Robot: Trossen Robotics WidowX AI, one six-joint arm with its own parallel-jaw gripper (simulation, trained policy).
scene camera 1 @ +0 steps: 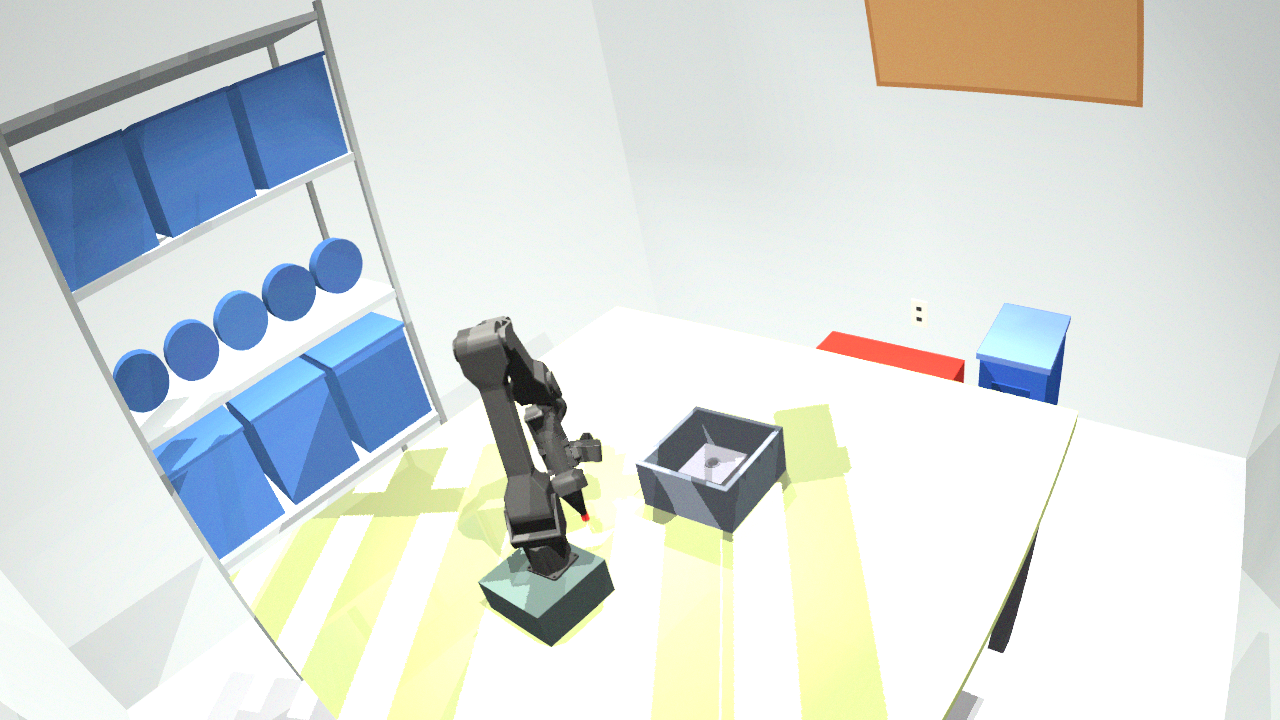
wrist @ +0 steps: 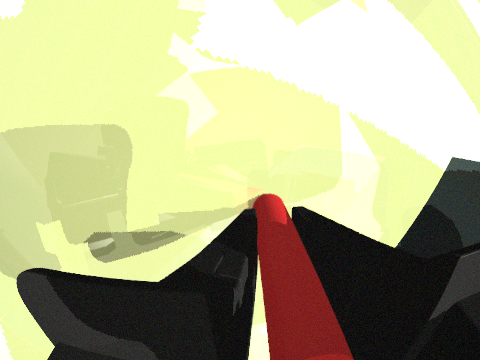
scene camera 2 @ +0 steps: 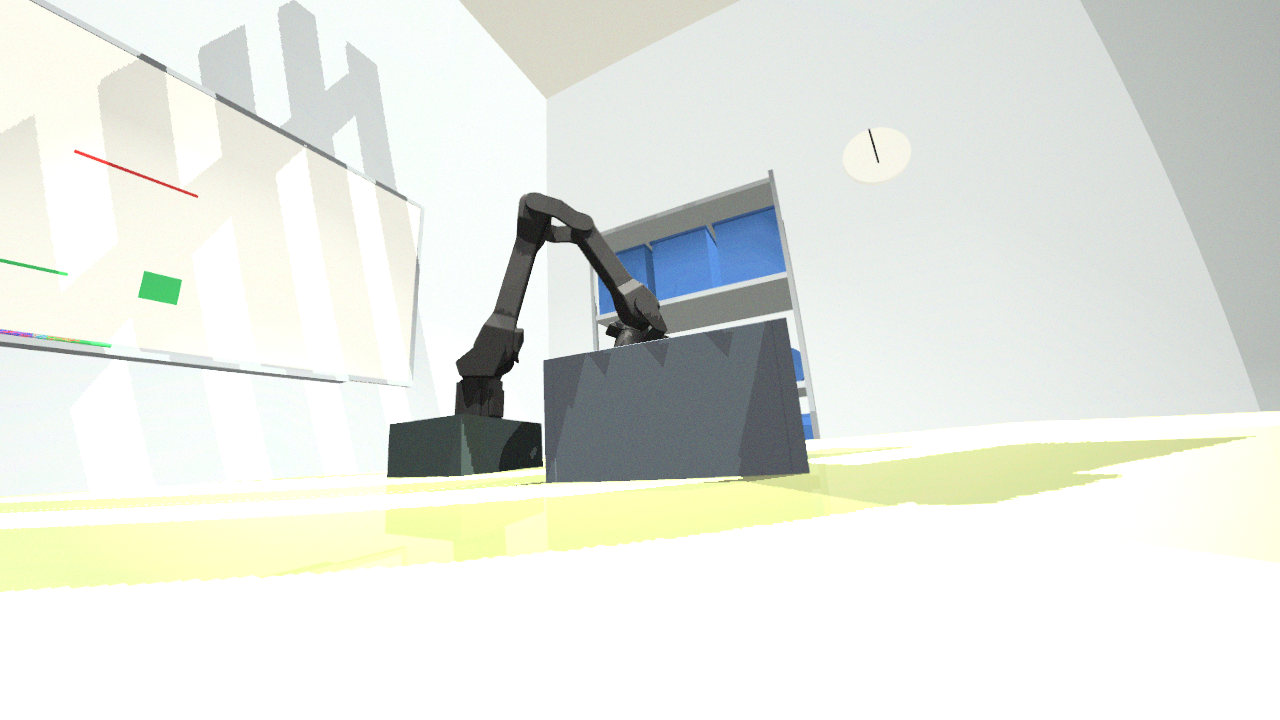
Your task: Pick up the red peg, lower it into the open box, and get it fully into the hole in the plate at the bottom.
Labels:
My gripper shows in scene camera 1 and in the wrist view; in scene camera 2 it is hidden by a grey box. A grey box shows in scene camera 1 and in scene camera 2; in the wrist view it is out of frame. A white plate shows in scene camera 1 (717, 465); in the wrist view it is out of frame, in scene camera 2 it is hidden by a grey box. One and the same spot on the grey box: (scene camera 1: 725, 508) is (scene camera 2: 544, 408). The same spot on my gripper: (wrist: 208, 301) is (scene camera 1: 583, 472).

